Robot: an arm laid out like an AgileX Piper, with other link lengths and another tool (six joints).
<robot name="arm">
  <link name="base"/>
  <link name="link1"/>
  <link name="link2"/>
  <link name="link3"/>
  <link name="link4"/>
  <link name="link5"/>
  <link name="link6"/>
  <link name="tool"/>
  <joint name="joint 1" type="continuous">
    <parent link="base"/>
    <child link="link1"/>
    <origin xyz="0 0 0.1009" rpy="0 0 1.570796"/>
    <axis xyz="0 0 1"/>
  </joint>
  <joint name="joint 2" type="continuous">
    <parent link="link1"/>
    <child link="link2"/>
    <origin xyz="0 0 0" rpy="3.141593 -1.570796 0"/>
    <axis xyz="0 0 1"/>
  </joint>
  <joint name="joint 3" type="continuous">
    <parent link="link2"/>
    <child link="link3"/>
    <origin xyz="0.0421 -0.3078 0"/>
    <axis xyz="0 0 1"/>
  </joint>
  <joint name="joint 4" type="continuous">
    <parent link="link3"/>
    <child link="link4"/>
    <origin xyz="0.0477 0.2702 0" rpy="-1.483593 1.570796 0"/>
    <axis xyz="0 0 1"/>
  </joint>
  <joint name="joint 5" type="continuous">
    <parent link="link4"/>
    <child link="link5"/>
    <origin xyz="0 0 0" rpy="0 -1.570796 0"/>
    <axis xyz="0 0 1"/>
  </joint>
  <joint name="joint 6" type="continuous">
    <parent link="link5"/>
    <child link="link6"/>
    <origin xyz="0.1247 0 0" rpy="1.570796 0 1.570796"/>
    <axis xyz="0 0 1"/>
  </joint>
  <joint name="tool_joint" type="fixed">
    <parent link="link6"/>
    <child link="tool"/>
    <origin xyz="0.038 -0.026 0.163" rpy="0 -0.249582 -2.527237"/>
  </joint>
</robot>
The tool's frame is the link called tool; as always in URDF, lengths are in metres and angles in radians. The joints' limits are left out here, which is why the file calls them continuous.
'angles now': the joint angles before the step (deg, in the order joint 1, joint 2, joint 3, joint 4, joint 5, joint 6). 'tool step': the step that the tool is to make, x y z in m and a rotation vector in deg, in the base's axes. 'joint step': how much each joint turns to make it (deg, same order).
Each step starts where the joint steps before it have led.
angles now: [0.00, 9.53, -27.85, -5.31, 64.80, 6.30]
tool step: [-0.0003, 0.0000, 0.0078, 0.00, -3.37, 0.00]
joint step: [0.00, -3.32, 0.01, 0.00, -0.05, 0.01]
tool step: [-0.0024, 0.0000, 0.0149, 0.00, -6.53, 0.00]
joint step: [0.00, -6.56, -0.01, 0.00, 0.04, 0.00]
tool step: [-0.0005, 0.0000, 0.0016, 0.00, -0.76, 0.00]
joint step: [0.00, -0.80, 0.01, 0.00, 0.03, 0.00]
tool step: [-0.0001, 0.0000, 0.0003, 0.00, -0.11, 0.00]
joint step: [0.00, -0.11, -0.01, 0.00, 0.01, 0.00]
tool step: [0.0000, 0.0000, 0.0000, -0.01, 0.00, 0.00]
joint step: [-0.02, 0.00, 0.00, 0.01, 0.00, -0.02]
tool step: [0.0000, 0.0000, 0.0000, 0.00, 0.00, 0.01]
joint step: [0.02, 0.00, 0.00, -0.01, 0.00, 0.01]
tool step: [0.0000, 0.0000, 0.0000, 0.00, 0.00, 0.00]
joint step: [0.00, 0.00, 0.00, 0.00, 0.00, 0.00]
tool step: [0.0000, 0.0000, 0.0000, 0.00, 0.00, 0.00]
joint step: [0.00, 0.00, 0.00, 0.00, 0.00, 0.00]
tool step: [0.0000, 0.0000, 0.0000, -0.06, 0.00, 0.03]
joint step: [-0.04, -0.01, 0.01, 0.03, 0.00, -0.10]
